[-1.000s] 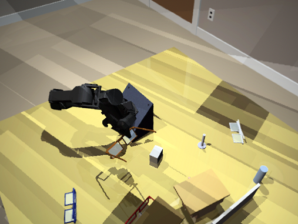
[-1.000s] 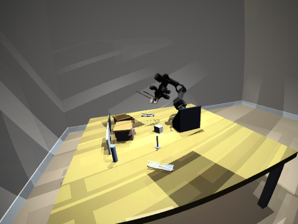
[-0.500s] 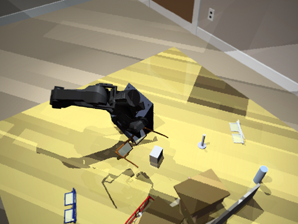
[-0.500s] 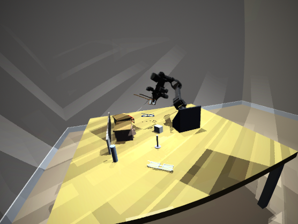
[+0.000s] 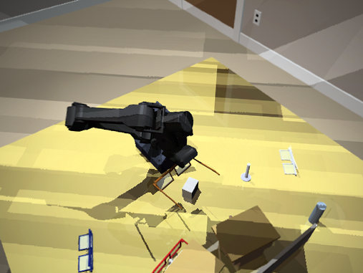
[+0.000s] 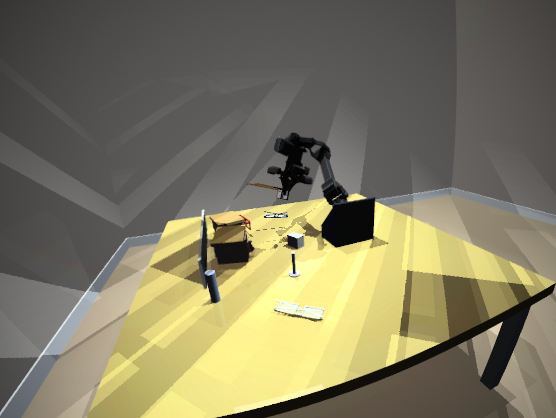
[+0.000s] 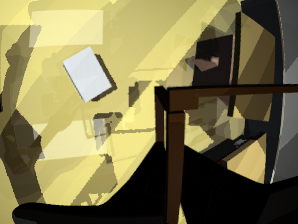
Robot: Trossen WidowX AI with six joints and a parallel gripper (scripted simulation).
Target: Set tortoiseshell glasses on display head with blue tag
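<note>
My gripper tip is now 22 cm short of the display head, 16 cm above it and 9 cm to the right of it. From my gripper tip the other things lie so: post (27 cm to the left, 19 cm below, 3 cm ahead); then white cube (19 cm below, 4 cm to the left, 2 cm behind); then long panel (37 cm ahead, 16 cm below, 1 cm to the right).
</note>
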